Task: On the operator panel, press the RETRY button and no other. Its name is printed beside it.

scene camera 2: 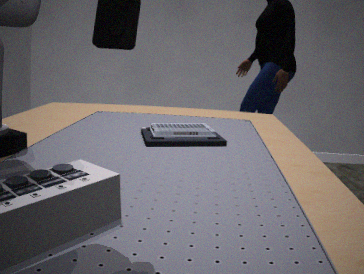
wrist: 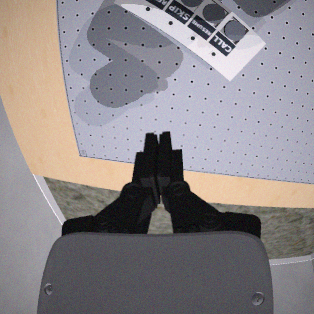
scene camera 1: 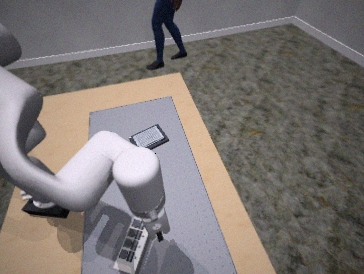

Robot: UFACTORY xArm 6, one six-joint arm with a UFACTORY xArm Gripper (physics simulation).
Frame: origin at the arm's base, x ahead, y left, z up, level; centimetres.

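Seen in the pictures: gripper, fingertip midpoint: (scene camera 2: 113, 47) (wrist: 160, 146).
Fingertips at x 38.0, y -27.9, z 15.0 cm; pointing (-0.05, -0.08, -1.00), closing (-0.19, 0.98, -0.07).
Observation:
Offsets run from my fingertips to a thing's top centre. "*": to the spot under its first point. Level surfaces: height alone.
The operator panel @[dx -8.4, dy +1.6, dz -12.3 cm] (scene camera 1: 123, 265) (scene camera 2: 65, 212) (wrist: 239, 65) is a pale box with a row of dark round buttons. In the wrist view it is cut off by the top edge. There, the CALL label @[* dx -5.5, dy +5.4, dz -12.6 cm] (wrist: 222, 45), RESUME label @[* dx -6.8, dy +2.8, dz -12.6 cm] (wrist: 201, 30) and SKIP label @[* dx -8.5, dy +0.2, dz -12.6 cm] (wrist: 179, 13) show; a further label beyond SKIP is cut off, and RETRY cannot be read in full. My gripper (scene camera 1: 160, 237) (wrist: 160, 146) is shut and empty. Its fingertips are above the board, off to the side of the panel and apart from it, beyond the CALL end in the wrist view.
A dark tray with a pale gridded plate @[dx +2.2, dy +44.9, dz -15.2 cm] (scene camera 1: 150, 136) (scene camera 2: 182, 131) lies on the grey perforated board @[dz -17.9 cm] (scene camera 1: 185, 200) (scene camera 2: 200, 175) (wrist: 200, 125). The wooden table @[dz -19.2 cm] (scene camera 1: 210, 175) (scene camera 2: 295, 170) borders it. A person (scene camera 1: 165, 27) (scene camera 2: 275, 50) stands beyond the table. A black block (scene camera 2: 116, 25) hangs at the top; I cannot tell what it is.

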